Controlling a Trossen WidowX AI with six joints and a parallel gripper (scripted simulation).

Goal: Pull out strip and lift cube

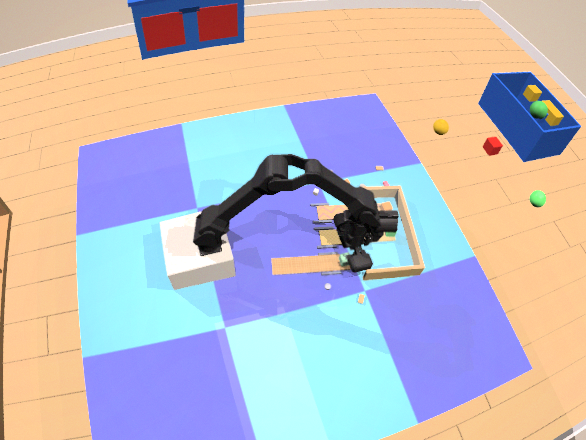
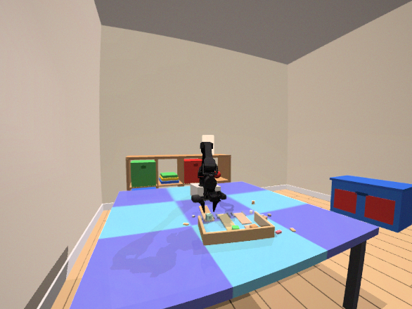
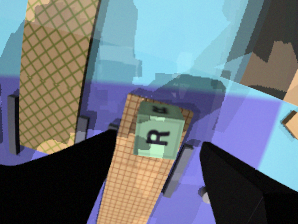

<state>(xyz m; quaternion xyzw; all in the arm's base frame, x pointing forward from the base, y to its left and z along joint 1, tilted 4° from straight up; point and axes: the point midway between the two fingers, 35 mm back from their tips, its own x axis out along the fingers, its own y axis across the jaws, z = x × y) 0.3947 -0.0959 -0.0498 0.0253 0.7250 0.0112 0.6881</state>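
My gripper tip is 3 cm above the pale green labelled cube.
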